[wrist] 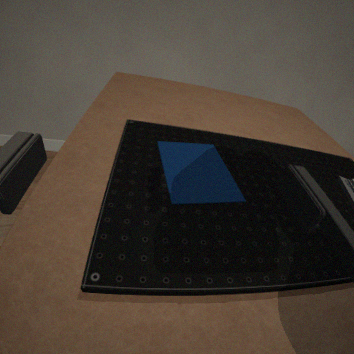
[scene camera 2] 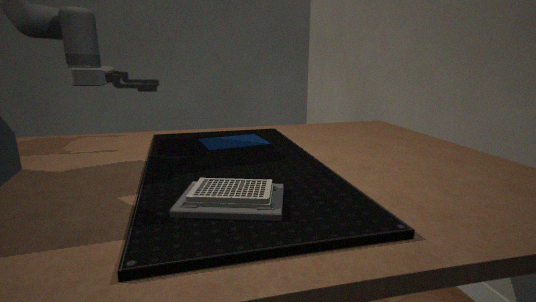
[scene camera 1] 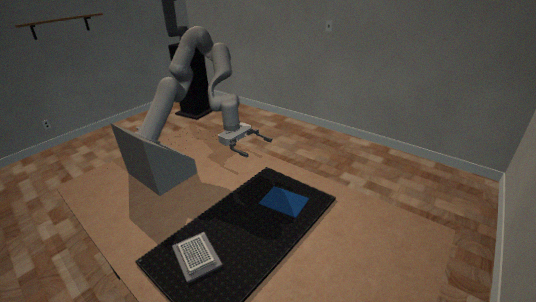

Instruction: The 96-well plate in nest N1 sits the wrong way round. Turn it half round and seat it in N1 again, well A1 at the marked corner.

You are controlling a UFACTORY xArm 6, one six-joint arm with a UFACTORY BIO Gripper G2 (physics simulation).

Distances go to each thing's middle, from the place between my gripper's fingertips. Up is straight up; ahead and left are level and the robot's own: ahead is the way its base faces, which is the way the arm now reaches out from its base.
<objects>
I see my gripper 17 cm short of the flat blue rectangle (scene camera 1: 289, 203), 15 cm above it and 11 cm to the left of it. Also, from my hand: 96-well plate (scene camera 2: 208, 192) (49 cm to the right, 13 cm below, 5 cm ahead); nest N1 (scene camera 2: 230, 213) (49 cm to the right, 14 cm below, 5 cm ahead).
</objects>
